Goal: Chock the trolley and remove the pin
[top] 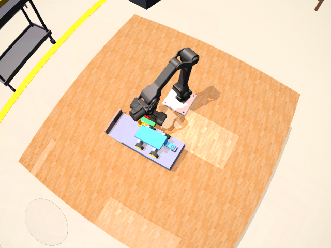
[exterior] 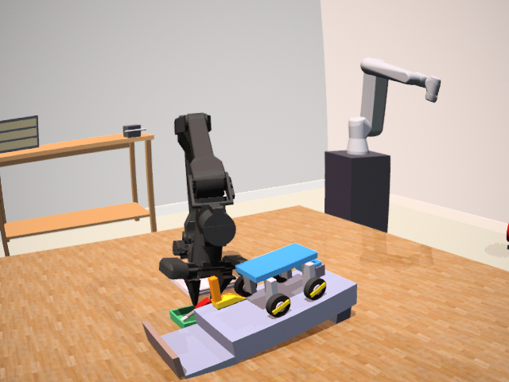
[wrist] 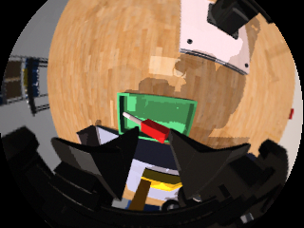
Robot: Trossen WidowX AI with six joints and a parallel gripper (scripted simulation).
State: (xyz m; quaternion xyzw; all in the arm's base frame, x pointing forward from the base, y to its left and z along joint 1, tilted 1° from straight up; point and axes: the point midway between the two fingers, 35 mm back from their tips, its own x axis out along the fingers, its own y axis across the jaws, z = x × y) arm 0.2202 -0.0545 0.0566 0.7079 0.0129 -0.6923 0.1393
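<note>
Right now the red-headed stop pin is 20 mm to the right of my gripper tip and 10 mm below it. The rest, counted from my gripper tip: grey ramp (130 mm to the left, 90 mm ahead, 10 mm above); then yellow chock (60 mm ahead, 40 mm above, 30 mm to the left); then green tray (50 mm below, 10 mm to the right, 10 mm behind).
</note>
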